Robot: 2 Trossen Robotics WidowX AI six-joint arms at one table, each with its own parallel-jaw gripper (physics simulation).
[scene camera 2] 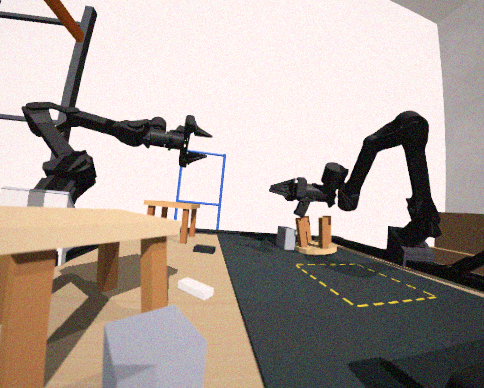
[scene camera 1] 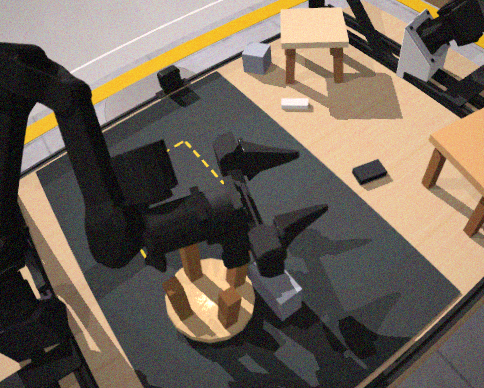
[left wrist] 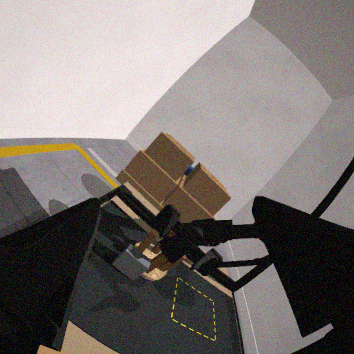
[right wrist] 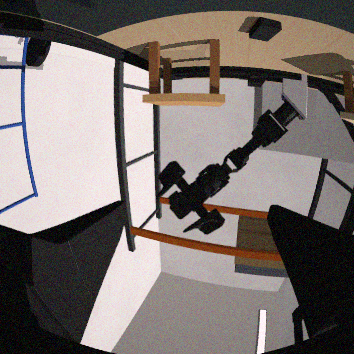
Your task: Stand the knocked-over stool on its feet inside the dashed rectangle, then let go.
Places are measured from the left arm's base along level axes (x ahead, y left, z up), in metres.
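Where they show: left gripper, fingertip midpoint: (scene camera 2: 209, 147) (left wrist: 178, 205) (right wrist: 170, 214); right gripper, fingertip midpoint: (scene camera 2: 269, 188) (scene camera 1: 312, 179) (left wrist: 175, 252) (right wrist: 199, 211); left arm's base at its link origin: (scene camera 2: 47, 206) (scene camera 1: 429, 36) (right wrist: 291, 107); right arm's base at its link origin: (scene camera 2: 410, 238) (scene camera 1: 16, 316).
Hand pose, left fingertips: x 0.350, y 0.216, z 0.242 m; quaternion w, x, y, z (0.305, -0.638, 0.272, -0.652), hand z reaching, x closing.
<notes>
Each offset is from my left fingertips to the centre of the thing. "*": to the spot under its first point.
The stool @[0.340 m ahead, 0.199 m right, 0.273 m down] (scene camera 1: 204, 301) (scene camera 2: 317, 249) (left wrist: 154, 274) is upside down, its round light seat on the dark mat and its brown legs pointing up. It lies outside the dashed yellow rectangle (scene camera 1: 204, 162) (scene camera 2: 359, 305) (left wrist: 214, 301), which the right arm partly hides in scene camera 1. My right gripper (scene camera 1: 313, 180) (scene camera 2: 272, 188) is open and empty, its fingers roughly level, above the height of the stool's legs and to one side. Its wrist hides part of the legs in scene camera 1. My left gripper (scene camera 2: 209, 146) (right wrist: 170, 214) is open and empty, high and far from the stool.
A grey block @[0.273 m ahead, 0.132 m right, 0.302 m down] (scene camera 1: 280, 295) (scene camera 2: 286, 237) stands close beside the stool. Two tables with brown legs @[0.209 m back, 0.427 m right, 0.284 m down] (scene camera 1: 314, 27) @[* 0.070 m back, 0.022 m right, 0.216 m down] (scene camera 1: 465, 145), a grey cube @[0.131 m back, 0.529 m right, 0.316 m down] (scene camera 1: 256, 57) (scene camera 2: 155, 345), a white block @[0.076 m back, 0.376 m right, 0.335 m down] (scene camera 1: 295, 104) (scene camera 2: 195, 288) and a black block @[0.016 m back, 0.155 m right, 0.334 m down] (scene camera 1: 370, 171) (scene camera 2: 204, 248) are on the wooden tabletop.
</notes>
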